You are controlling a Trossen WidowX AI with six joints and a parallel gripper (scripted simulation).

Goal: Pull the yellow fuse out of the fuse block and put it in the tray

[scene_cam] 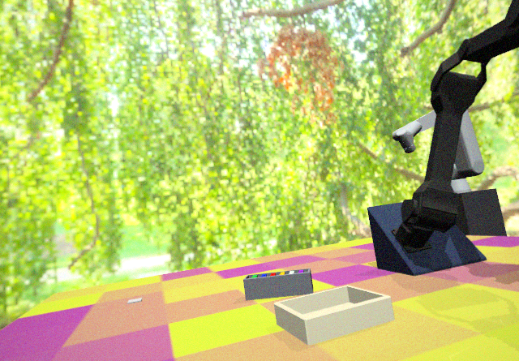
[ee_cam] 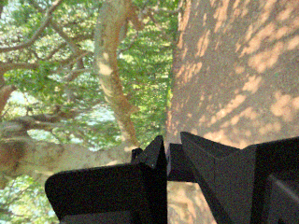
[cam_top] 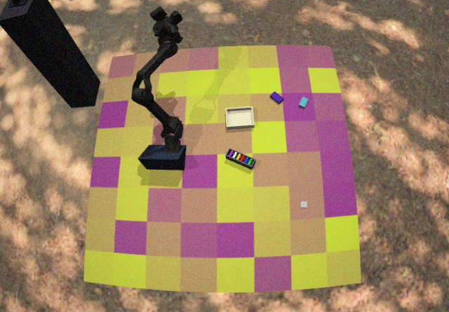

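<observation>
The yellow fuse lies 60 cm to the right of my gripper tip, 37 cm below it and 36 cm ahead of it. From my gripper tip the other things lie so: purple block: 55 cm ahead, 39 cm below, 28 cm to the right; teal block: 69 cm ahead, 39 cm below, 31 cm to the right; cream tray: 39 cm to the right, 39 cm below, 36 cm ahead.
</observation>
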